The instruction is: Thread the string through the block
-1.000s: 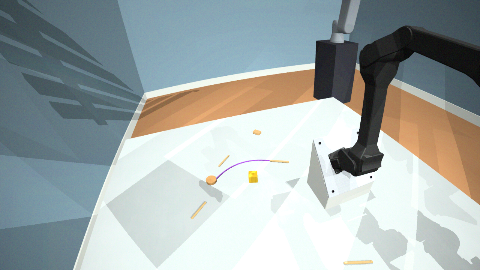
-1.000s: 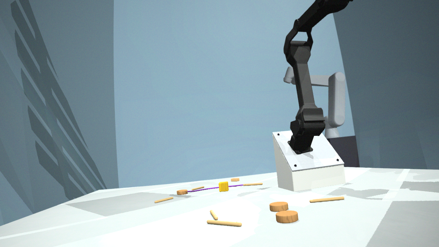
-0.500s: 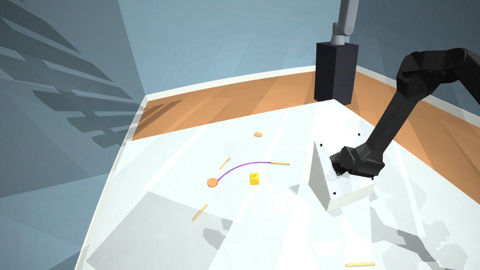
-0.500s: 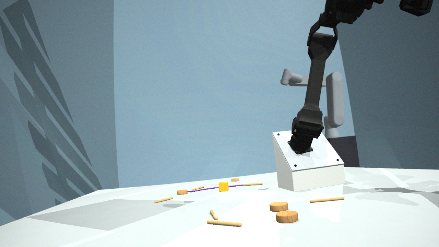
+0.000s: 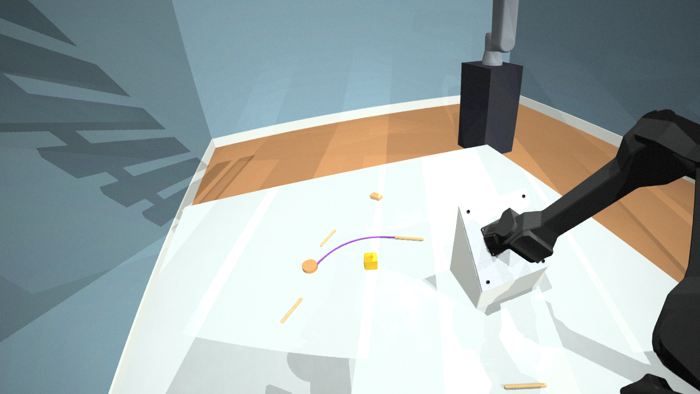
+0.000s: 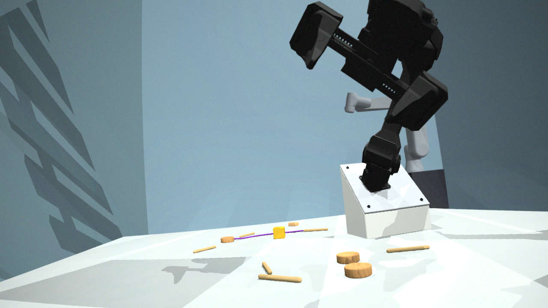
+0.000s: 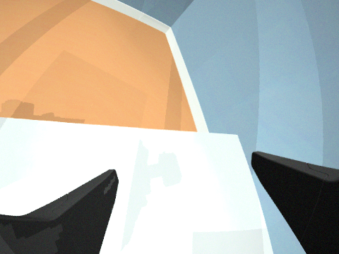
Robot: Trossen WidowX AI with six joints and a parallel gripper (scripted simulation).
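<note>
Now: gripper tip 90 mm past the yellow block, 650 mm to the left of it and 200 mm above it. Round my gripper tip: small wooden piece (220 mm behind, 930 mm to the right, 210 mm below); then round wooden button (60 mm ahead, 710 mm to the right, 210 mm below).
</note>
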